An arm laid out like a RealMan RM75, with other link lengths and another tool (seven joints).
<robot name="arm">
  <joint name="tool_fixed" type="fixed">
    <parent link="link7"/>
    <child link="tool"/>
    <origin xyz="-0.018 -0.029 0.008" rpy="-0.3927 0 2.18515"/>
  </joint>
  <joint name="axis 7" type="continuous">
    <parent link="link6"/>
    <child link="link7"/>
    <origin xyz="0 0 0.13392"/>
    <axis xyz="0 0 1"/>
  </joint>
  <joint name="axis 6" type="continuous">
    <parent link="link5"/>
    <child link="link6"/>
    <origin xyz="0 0 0"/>
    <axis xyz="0 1 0"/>
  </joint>
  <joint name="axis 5" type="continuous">
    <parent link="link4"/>
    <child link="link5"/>
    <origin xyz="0 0 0.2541"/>
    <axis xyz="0 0 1"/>
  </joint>
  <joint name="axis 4" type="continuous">
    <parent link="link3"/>
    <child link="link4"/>
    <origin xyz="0 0 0"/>
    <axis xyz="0 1 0"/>
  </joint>
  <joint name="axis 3" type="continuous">
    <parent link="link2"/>
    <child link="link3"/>
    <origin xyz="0 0 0.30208"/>
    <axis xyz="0 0 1"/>
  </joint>
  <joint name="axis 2" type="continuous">
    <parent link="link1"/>
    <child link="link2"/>
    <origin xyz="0 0 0"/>
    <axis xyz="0 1 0"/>
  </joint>
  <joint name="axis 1" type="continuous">
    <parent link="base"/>
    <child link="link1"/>
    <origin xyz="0 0 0.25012"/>
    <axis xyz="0 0 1"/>
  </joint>
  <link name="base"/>
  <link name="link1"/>
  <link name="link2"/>
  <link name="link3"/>
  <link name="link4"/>
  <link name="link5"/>
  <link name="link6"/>
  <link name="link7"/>
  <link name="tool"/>
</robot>
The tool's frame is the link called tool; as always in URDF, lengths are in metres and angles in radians. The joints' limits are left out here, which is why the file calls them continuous.
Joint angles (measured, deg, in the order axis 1, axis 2, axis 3, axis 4, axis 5, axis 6, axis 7), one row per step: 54.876 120.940 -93.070 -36.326 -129.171 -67.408 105.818; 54.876 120.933 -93.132 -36.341 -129.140 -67.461 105.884; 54.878 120.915 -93.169 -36.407 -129.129 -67.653 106.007; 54.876 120.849 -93.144 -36.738 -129.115 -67.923 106.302; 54.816 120.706 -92.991 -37.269 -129.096 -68.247 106.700; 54.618 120.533 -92.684 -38.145 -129.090 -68.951 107.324; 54.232 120.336 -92.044 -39.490 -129.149 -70.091 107.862; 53.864 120.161 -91.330 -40.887 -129.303 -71.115 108.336; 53.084 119.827 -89.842 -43.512 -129.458 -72.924 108.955; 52.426 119.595 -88.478 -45.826 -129.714 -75.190 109.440; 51.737 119.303 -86.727 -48.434 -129.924 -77.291 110.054; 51.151 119.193 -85.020 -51.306 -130.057 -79.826 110.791; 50.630 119.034 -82.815 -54.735 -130.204 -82.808 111.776; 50.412 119.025 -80.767 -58.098 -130.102 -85.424 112.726; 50.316 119.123 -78.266 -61.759 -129.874 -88.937 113.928; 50.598 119.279 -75.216 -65.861 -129.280 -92.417 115.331; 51.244 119.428 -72.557 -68.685 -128.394 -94.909 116.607; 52.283 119.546 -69.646 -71.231 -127.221 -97.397 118.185; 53.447 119.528 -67.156 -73.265 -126.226 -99.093 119.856
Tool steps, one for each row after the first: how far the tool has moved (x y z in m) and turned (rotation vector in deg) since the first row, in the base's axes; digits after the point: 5 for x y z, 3 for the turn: 0.00000 -0.00019 -0.00008 -0.049 -0.027 -0.049; -0.00010 -0.00051 0.00002 -0.169 -0.074 -0.155; -0.00142 -0.00024 0.00092 -0.164 -0.004 -0.259; -0.00313 0.00071 0.00296 0.003 0.189 -0.431; -0.00523 0.00133 0.00592 0.092 0.508 -0.852; -0.00813 0.00178 0.01035 0.074 1.061 -1.250; -0.01145 0.00263 0.01508 0.196 1.627 -1.474; -0.01719 0.00441 0.02480 0.543 2.887 -1.786; -0.02159 0.00419 0.03337 0.271 3.693 -2.127; -0.02695 0.00561 0.04459 0.577 4.861 -2.476; -0.03441 0.00521 0.05523 0.484 6.045 -2.697; -0.04381 0.00537 0.06958 0.632 7.448 -2.892; -0.05584 0.00517 0.08302 0.863 9.031 -2.644; -0.06877 0.00302 0.09835 0.662 10.715 -2.637; -0.08596 0.00124 0.11717 0.892 13.067 -2.226; -0.10088 0.00012 0.13234 1.116 15.357 -1.994; -0.11690 -0.00107 0.14832 1.265 17.893 -1.910; -0.13133 -0.00123 0.16290 1.781 20.077 -1.833
